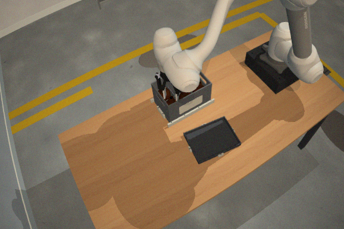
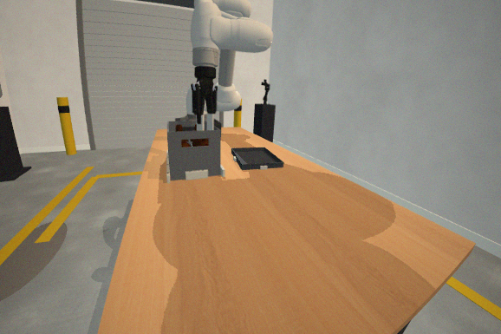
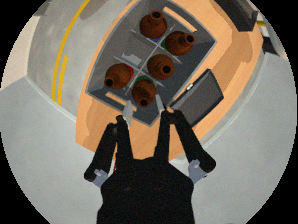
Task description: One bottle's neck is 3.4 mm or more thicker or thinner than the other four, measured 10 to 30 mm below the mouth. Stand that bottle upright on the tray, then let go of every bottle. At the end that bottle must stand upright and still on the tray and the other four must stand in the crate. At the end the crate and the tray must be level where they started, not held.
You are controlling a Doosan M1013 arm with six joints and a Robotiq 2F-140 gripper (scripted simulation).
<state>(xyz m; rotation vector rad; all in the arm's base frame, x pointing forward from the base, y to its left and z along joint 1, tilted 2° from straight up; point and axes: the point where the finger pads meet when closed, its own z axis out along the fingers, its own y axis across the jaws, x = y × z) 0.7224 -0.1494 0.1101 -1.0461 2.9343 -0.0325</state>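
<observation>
The glass bottle is 11 cm below my hand, 9 cm behind it and 1 cm to the left of it. Round my hand: dark tray: 26 cm to the left, 18 cm below, 6 cm behind; then grey crate: 11 cm below, 10 cm behind, 3 cm to the right.
</observation>
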